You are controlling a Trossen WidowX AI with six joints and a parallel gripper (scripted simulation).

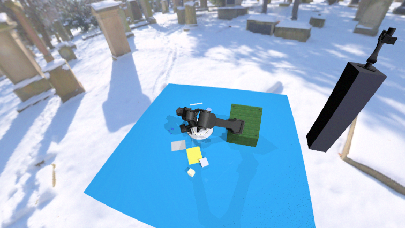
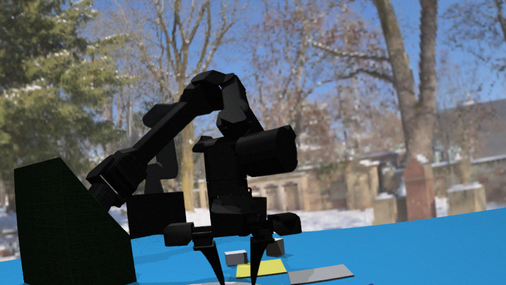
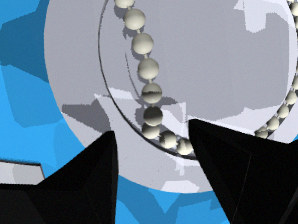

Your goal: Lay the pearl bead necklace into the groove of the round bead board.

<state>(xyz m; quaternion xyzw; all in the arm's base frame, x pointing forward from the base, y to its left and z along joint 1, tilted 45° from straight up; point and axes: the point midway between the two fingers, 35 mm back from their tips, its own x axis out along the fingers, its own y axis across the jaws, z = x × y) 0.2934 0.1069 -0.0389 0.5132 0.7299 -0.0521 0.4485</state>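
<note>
Right now the round white bead board is 60 mm to the right of my gripper tip, 20 mm behind it and 10 mm below it. The rest, counted from my gripper tip: yellow tile: 160 mm to the left, 60 mm behind, 20 mm below; then red object: 170 mm to the right, 90 mm ahead, 10 mm below; then grey tile: 130 mm to the left, 70 mm ahead, 20 mm below.
</note>
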